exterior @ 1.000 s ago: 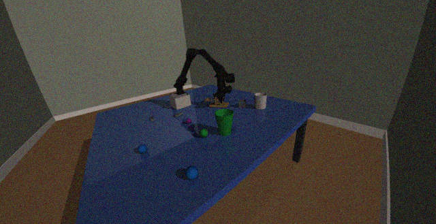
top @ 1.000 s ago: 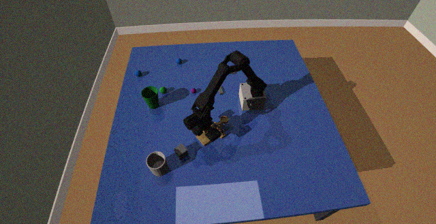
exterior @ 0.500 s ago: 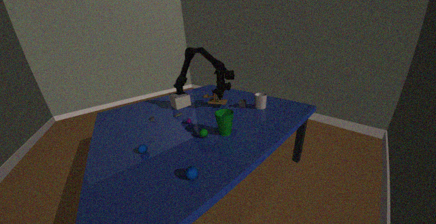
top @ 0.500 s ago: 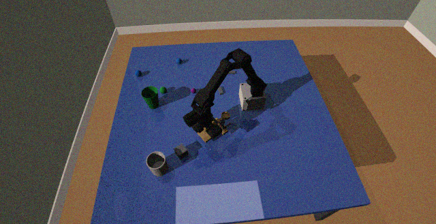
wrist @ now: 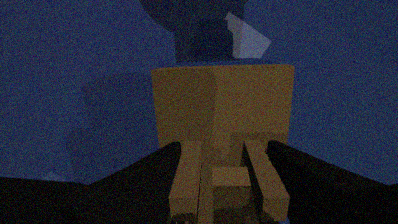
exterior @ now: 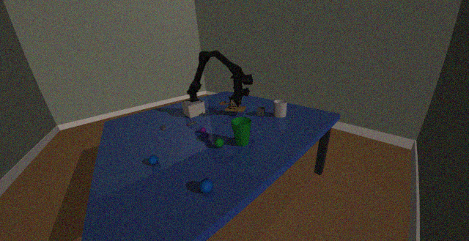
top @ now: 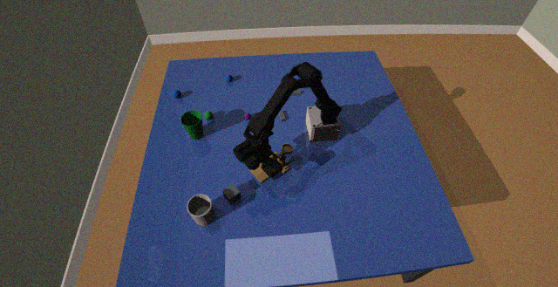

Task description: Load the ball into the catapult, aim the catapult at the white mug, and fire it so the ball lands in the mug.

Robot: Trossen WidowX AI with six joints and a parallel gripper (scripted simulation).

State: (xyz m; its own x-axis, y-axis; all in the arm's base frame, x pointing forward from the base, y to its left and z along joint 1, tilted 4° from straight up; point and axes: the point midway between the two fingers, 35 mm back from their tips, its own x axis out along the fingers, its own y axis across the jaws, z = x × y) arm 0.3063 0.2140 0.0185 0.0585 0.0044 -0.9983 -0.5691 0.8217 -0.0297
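My gripper tip is now 330 mm to the left of the magenta ball, 70 mm short of it and 50 mm above it. From my gripper tip the other things lie so: wooden catapult (60 mm behind, 30 mm to the right, 20 mm above); then white mug (240 mm ahead, 170 mm to the left, 40 mm below); then dark cube (130 mm ahead, 90 mm to the left, 40 mm below).
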